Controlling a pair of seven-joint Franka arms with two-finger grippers.
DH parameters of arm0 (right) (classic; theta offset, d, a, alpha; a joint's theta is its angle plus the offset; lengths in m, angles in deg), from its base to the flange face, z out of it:
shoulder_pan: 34.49 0.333 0 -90
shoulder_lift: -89.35 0 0 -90
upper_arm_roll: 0.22 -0.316 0.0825 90
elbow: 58.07 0 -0.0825 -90
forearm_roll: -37.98 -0.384 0 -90
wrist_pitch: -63.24 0 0.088 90
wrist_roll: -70.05 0.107 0 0
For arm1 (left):
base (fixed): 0 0 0 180
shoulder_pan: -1.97 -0.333 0 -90
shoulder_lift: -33.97 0 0 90
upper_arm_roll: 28.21 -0.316 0.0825 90
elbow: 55.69 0 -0.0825 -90
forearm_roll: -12.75 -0.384 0 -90
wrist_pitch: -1.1 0 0.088 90
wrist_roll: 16.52 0.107 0 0
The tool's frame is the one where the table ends.
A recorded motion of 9 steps. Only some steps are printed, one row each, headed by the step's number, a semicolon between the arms.
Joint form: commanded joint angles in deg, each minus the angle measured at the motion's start. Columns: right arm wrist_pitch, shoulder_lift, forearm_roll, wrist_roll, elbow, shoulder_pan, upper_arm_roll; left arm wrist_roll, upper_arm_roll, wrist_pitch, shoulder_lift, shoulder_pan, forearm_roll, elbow.
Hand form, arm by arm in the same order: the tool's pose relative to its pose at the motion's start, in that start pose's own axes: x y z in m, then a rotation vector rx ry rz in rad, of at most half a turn. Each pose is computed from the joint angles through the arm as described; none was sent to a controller.
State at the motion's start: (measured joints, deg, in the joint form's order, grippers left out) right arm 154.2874 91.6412 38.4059 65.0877 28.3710 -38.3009 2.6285; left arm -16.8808 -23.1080 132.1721 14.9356 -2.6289 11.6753 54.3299
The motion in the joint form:
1: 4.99 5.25 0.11 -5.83 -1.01 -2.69 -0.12; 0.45 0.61 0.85 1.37 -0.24 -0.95 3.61
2: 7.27 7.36 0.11 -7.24 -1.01 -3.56 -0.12; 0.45 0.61 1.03 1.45 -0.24 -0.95 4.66
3: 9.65 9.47 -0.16 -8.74 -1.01 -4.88 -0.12; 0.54 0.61 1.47 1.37 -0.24 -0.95 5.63
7: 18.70 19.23 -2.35 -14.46 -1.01 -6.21 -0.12; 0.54 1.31 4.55 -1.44 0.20 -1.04 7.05
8: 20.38 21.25 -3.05 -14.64 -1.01 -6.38 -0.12; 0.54 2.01 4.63 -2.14 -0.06 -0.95 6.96
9: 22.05 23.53 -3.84 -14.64 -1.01 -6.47 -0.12; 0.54 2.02 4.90 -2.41 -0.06 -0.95 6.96
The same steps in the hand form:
1: 0.0307 0.0284 0.0388 -0.0099 0.0114 -0.0583; -0.0167 0.0040 0.0108 0.0104 -0.0240 0.0262
2: 0.0421 0.0387 0.0582 -0.0129 0.0136 -0.0684; -0.0221 0.0041 0.0174 0.0103 -0.0378 0.0266
3: 0.0519 0.0538 0.0779 -0.0121 0.0182 -0.0715; -0.0268 0.0043 0.0246 0.0098 -0.0485 0.0286
7: 0.0917 0.0714 0.1765 0.0167 0.0128 -0.1388; -0.0329 0.0160 0.0590 0.0003 -0.0680 0.0490
8: 0.0977 0.0736 0.1980 0.0272 0.0097 -0.1341; -0.0334 0.0204 0.0652 -0.0065 -0.0768 0.0545
9: 0.1034 0.0747 0.2229 0.0399 0.0022 -0.1264; -0.0333 0.0205 0.0676 -0.0072 -0.0768 0.0545

